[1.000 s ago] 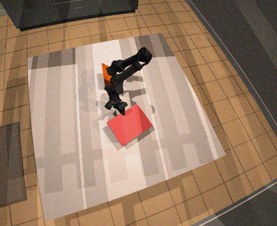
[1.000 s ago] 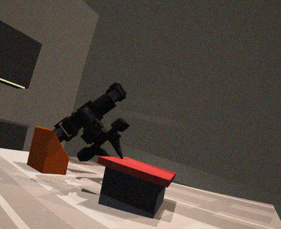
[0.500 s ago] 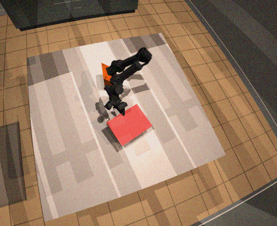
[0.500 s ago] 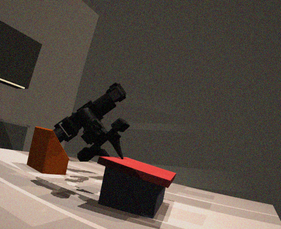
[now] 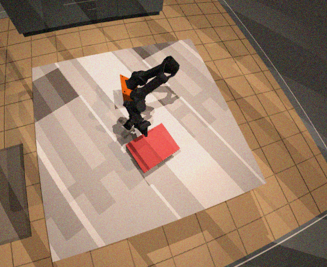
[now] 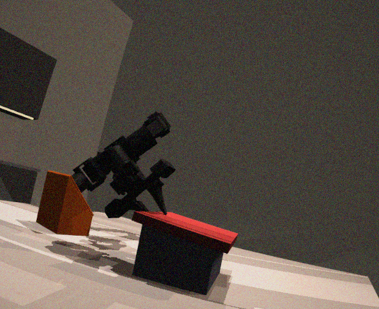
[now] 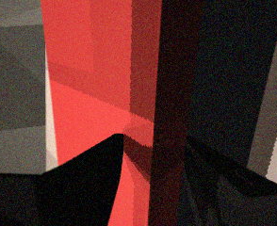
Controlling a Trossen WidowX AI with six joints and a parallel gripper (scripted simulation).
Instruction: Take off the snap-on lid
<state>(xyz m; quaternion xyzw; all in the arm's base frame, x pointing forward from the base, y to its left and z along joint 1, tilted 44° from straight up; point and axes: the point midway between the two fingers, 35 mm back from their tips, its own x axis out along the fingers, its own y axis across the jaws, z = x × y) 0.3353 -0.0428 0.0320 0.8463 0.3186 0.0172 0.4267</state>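
The red lid lies 7 cm ahead of my gripper tip and 2 cm to the left of it. Round my gripper tip: storage box: 7 cm ahead, 6 cm below, 2 cm to the left.
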